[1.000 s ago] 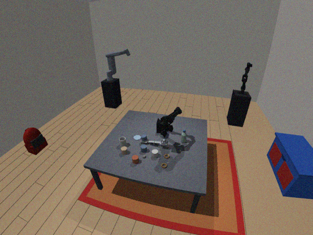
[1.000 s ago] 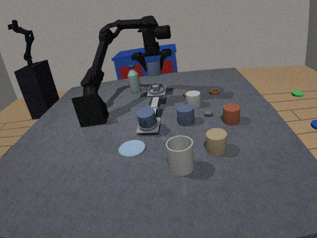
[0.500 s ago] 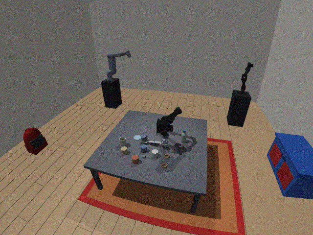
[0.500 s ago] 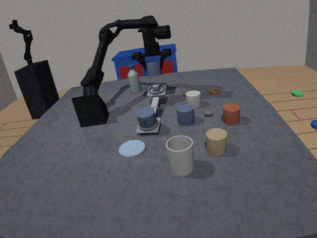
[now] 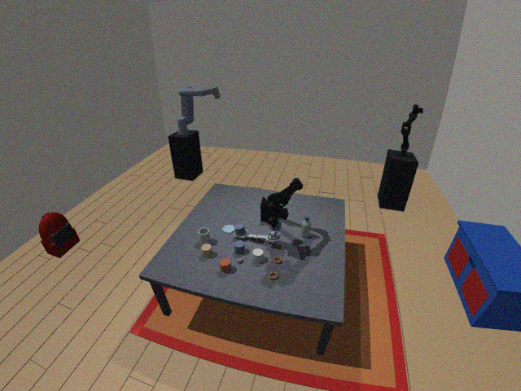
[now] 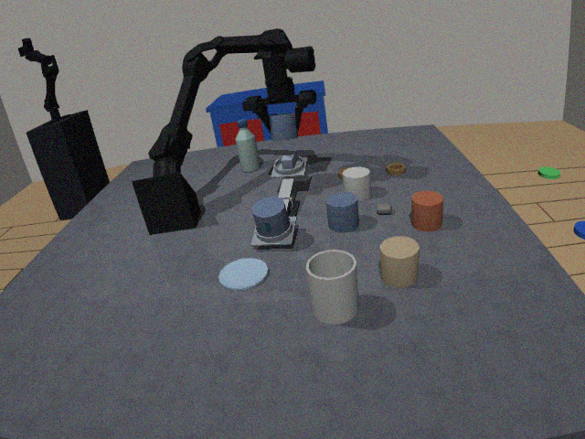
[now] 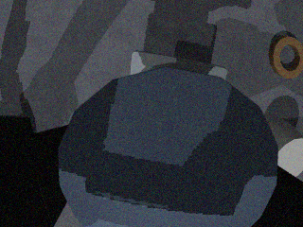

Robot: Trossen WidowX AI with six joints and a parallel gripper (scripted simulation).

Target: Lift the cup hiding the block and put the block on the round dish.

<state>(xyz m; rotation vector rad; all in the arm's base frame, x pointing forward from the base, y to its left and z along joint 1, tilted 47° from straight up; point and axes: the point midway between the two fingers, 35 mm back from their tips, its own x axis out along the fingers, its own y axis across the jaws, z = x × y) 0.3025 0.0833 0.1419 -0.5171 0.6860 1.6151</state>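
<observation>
Right now the grey block is 1 cm to the right of my gripper tip and 8 cm below it. Round my gripper tip: pale bottle (16 cm behind, 19 cm to the left, 6 cm below); white cylinder (19 cm ahead, 9 cm to the right, 13 cm below); small balance (14 cm to the right, 15 cm below).
</observation>
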